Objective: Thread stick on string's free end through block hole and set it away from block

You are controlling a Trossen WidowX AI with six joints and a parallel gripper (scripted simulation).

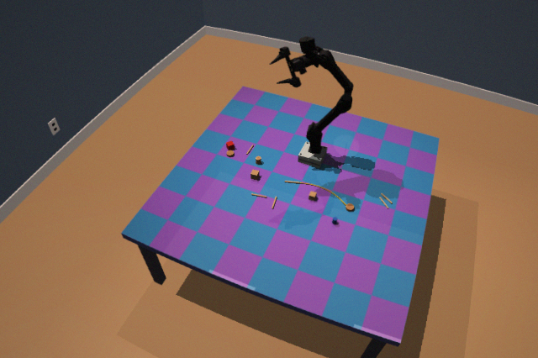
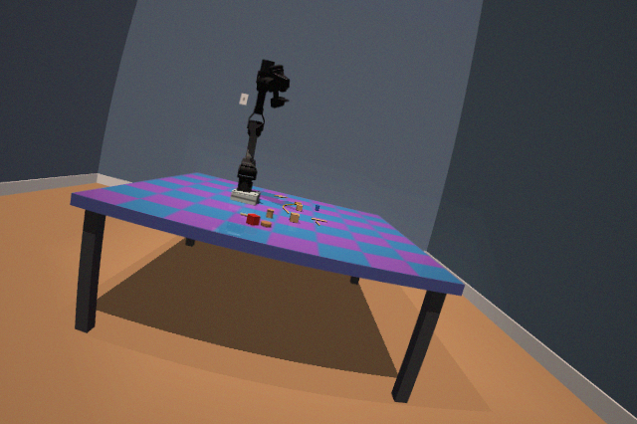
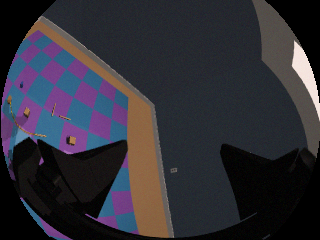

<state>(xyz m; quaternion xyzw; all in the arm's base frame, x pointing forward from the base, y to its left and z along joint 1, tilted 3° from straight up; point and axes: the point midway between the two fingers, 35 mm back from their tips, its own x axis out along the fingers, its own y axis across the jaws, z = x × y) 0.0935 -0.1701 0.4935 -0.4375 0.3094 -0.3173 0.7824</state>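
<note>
Now: the thin wooden stick 53 cm below my gripper tip, 16 cm to the left of it and 13 cm ahead of it. From my gripper tip the other things lie so: wooden cylinder: 52 cm below, 6 cm to the right, 4 cm ahead; then blue object: 52 cm below, 39 cm to the left, 32 cm ahead; then red cube: 52 cm below, 24 cm to the right, 2 cm behind.
</note>
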